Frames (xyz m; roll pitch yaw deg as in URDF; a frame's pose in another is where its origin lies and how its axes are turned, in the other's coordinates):
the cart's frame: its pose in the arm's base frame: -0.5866 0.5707 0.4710 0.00 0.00 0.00
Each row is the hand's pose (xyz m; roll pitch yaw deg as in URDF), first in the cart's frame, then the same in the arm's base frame.
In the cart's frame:
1: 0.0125 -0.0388 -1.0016 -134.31 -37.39 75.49
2: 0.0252 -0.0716 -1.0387 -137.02 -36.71 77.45
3: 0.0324 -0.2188 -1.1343 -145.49 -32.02 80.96
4: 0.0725 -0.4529 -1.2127 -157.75 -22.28 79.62
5: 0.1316 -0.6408 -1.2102 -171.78 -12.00 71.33
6: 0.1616 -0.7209 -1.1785 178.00 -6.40 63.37
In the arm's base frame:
1: -0.5741 0.5319 -0.5306 -134.31 -37.39 75.49
2: -0.5614 0.4991 -0.5677 -137.02 -36.71 77.45
3: -0.5542 0.3519 -0.6633 -145.49 -32.02 80.96
4: -0.5141 0.1178 -0.7417 -157.75 -22.28 79.62
5: -0.4550 -0.0701 -0.7392 -171.78 -12.00 71.33
6: -0.4250 -0.1502 -0.7075 178.00 -6.40 63.37

